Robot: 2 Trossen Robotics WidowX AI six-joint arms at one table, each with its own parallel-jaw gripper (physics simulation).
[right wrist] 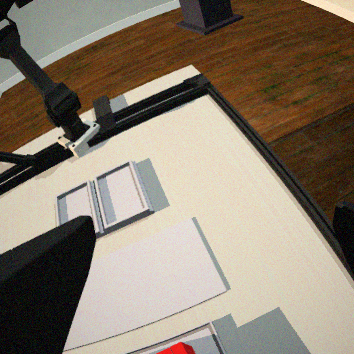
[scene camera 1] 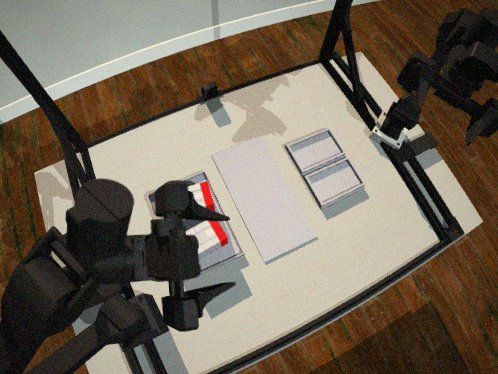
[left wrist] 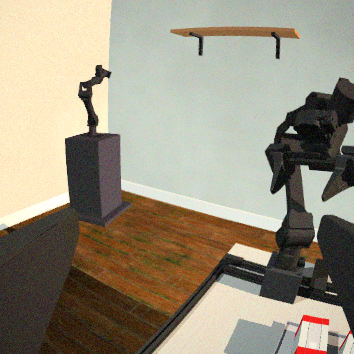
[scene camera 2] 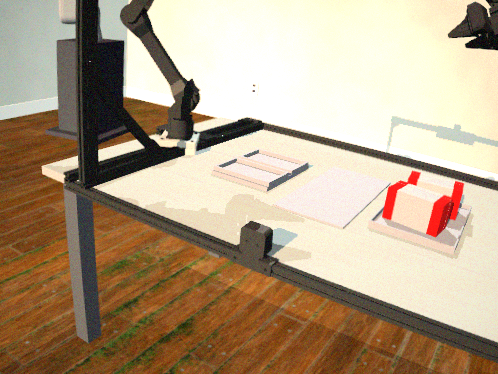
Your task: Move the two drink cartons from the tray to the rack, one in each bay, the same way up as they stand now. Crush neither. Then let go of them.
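Places are measured from the left arm's base along level axes (x back, y up, z left), in metres.
Pixels of known places: left gripper, fingertip midpoint: (scene camera 1: 443, 127) (left wrist: 203, 225); right gripper, fingertip midpoint: (right wrist: 218, 222) (scene camera 1: 231, 251) (left wrist: 295, 195) (scene camera 2: 456, 41); left arm's base, link origin: (right wrist: 76, 131) (scene camera 1: 391, 128) (scene camera 2: 179, 136); right arm's base, link origin: (scene camera 1: 132, 322) (left wrist: 286, 262).
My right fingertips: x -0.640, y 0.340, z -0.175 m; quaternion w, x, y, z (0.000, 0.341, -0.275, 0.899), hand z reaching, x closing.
Ahead of a thing's pixels: the offset from my right fingertips to its middle. "spot": to the spot under its first point. Level surfaces: height alone.
Two white drink cartons with red ends stand in the grey tray (scene camera 1: 219, 260) (scene camera 2: 396, 231) at the left of the table: the far carton (scene camera 1: 200, 193) (scene camera 2: 427, 182) and the near carton @(dx +0.029, dy -0.336, dz -0.113 m) (scene camera 1: 210, 231) (scene camera 2: 414, 208) (left wrist: 312, 333). My right gripper (scene camera 1: 229, 251) (left wrist: 295, 195) (right wrist: 218, 222) is open and empty, hovering above the tray and the cartons. The two-bay rack @(dx +0.410, dy -0.366, dz +0.051 m) (scene camera 1: 325, 165) (scene camera 2: 259, 163) (right wrist: 94, 204) lies empty at the right. My left gripper (left wrist: 203, 225) is open and empty, held high near its base, far from the tray.
A flat white mat @(dy -0.372 m) (scene camera 1: 264, 197) (scene camera 2: 336, 194) (right wrist: 147, 277) lies between the tray and the rack. A small black block @(spot: dx +0.420, dy -0.329, dz -0.362 m) (scene camera 1: 210, 90) (scene camera 2: 256, 239) sits on the table's far edge. Black frame posts stand at the table's corners.
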